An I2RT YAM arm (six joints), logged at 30 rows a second.
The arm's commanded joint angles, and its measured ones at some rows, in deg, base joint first. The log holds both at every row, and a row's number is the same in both.
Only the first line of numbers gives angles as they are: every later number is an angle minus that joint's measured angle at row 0.
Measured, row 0:
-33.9, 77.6, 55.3, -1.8, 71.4, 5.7
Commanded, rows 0 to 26:
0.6, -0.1, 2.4, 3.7, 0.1, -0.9
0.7, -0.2, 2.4, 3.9, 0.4, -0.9
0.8, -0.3, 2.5, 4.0, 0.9, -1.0
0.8, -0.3, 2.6, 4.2, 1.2, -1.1
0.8, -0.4, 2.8, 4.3, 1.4, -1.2
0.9, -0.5, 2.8, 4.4, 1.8, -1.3
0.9, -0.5, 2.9, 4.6, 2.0, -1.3
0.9, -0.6, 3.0, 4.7, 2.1, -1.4
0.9, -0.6, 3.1, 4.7, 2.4, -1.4
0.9, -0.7, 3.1, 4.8, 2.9, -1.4
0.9, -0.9, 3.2, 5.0, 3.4, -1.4
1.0, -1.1, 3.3, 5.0, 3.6, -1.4
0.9, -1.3, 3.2, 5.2, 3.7, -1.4
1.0, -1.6, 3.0, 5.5, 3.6, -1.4
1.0, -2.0, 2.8, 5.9, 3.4, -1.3
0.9, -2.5, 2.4, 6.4, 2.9, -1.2
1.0, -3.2, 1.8, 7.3, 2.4, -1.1
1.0, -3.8, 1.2, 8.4, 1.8, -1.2
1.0, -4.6, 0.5, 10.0, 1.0, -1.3
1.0, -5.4, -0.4, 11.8, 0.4, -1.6
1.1, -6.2, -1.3, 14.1, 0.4, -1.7
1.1, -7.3, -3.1, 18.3, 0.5, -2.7
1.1, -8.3, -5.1, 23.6, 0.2, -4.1
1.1, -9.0, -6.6, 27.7, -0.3, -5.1
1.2, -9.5, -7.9, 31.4, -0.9, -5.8
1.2, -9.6, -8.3, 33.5, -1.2, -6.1
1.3, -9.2, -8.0, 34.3, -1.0, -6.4
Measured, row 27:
1.1, -6.5, -9.3, 16.1, -2.4, -4.4
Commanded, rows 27 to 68:
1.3, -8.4, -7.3, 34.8, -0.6, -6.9
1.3, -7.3, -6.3, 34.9, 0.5, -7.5
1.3, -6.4, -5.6, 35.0, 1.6, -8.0
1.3, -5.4, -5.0, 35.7, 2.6, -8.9
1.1, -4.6, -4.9, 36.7, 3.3, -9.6
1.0, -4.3, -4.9, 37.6, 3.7, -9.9
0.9, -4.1, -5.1, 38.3, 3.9, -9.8
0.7, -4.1, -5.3, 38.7, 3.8, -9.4
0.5, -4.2, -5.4, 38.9, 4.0, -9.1
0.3, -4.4, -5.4, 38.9, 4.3, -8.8
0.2, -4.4, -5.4, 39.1, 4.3, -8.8
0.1, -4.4, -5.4, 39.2, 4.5, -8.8
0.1, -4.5, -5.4, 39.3, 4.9, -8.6
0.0, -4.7, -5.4, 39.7, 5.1, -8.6
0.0, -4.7, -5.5, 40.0, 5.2, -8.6
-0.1, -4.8, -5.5, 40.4, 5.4, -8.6
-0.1, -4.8, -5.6, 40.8, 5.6, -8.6
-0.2, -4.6, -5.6, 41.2, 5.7, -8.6
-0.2, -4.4, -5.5, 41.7, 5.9, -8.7
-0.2, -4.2, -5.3, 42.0, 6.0, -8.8
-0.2, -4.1, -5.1, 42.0, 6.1, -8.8
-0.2, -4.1, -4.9, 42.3, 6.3, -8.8
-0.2, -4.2, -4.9, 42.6, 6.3, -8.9
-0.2, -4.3, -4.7, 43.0, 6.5, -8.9
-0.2, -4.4, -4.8, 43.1, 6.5, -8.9
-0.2, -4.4, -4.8, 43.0, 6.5, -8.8
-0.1, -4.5, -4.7, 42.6, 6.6, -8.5
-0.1, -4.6, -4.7, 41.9, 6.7, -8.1
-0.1, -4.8, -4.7, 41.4, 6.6, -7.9
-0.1, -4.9, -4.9, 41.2, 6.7, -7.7
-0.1, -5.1, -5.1, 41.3, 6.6, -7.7
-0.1, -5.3, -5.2, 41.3, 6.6, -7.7
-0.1, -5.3, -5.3, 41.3, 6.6, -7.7
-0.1, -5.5, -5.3, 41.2, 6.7, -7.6
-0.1, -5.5, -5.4, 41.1, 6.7, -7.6
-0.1, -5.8, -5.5, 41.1, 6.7, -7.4
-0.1, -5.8, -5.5, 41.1, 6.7, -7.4
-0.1, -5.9, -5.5, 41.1, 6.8, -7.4
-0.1, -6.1, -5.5, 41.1, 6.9, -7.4
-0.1, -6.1, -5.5, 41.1, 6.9, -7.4
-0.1, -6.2, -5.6, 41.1, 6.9, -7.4
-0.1, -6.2, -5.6, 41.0, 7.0, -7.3
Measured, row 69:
0.2, -4.1, -7.5, 36.9, 5.9, -7.9
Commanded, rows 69 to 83:
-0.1, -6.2, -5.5, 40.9, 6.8, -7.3
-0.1, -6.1, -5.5, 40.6, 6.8, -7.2
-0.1, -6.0, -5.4, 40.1, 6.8, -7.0
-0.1, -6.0, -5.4, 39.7, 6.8, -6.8
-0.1, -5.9, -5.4, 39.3, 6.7, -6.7
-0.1, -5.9, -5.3, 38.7, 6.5, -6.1
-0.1, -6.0, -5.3, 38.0, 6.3, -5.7
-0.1, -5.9, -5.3, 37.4, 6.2, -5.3
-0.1, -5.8, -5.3, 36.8, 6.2, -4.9
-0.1, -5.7, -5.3, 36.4, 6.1, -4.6
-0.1, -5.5, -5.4, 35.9, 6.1, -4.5
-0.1, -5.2, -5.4, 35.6, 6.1, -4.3
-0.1, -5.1, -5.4, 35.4, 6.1, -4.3
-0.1, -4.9, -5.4, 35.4, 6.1, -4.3
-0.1, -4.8, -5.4, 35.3, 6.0, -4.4
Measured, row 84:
0.2, -4.2, -7.5, 34.4, 6.3, -5.2
